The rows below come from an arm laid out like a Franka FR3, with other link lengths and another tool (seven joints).
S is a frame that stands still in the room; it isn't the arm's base.
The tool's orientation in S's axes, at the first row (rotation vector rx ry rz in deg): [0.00 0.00 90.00]
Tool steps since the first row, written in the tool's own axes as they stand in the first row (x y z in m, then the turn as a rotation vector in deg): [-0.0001 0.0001 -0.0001 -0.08 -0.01 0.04]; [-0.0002 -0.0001 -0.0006 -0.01 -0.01 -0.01]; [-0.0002 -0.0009 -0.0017 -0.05 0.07 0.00]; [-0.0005 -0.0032 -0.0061 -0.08 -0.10 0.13]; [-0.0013 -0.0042 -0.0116 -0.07 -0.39 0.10]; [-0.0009 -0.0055 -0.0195 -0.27 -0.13 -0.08]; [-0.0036 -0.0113 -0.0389 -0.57 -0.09 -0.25]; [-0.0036 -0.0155 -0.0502 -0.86 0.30 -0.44]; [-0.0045 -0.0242 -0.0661 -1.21 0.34 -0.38]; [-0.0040 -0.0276 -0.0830 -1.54 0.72 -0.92]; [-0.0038 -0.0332 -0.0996 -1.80 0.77 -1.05]
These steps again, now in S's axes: [-0.0001 -0.0001 -0.0001 0.01 -0.08 0.04]; [0.0001 -0.0002 -0.0006 0.01 -0.01 -0.01]; [0.0009 -0.0002 -0.0017 -0.07 -0.05 0.00]; [0.0032 -0.0005 -0.0061 0.10 -0.08 0.13]; [0.0042 -0.0013 -0.0116 0.39 -0.07 0.10]; [0.0055 -0.0009 -0.0195 0.13 -0.27 -0.08]; [0.0113 -0.0036 -0.0389 0.09 -0.57 -0.25]; [0.0155 -0.0036 -0.0502 -0.30 -0.86 -0.44]; [0.0242 -0.0045 -0.0661 -0.34 -1.21 -0.38]; [0.0276 -0.0040 -0.0830 -0.72 -1.54 -0.92]; [0.0332 -0.0038 -0.0996 -0.77 -1.80 -1.05]
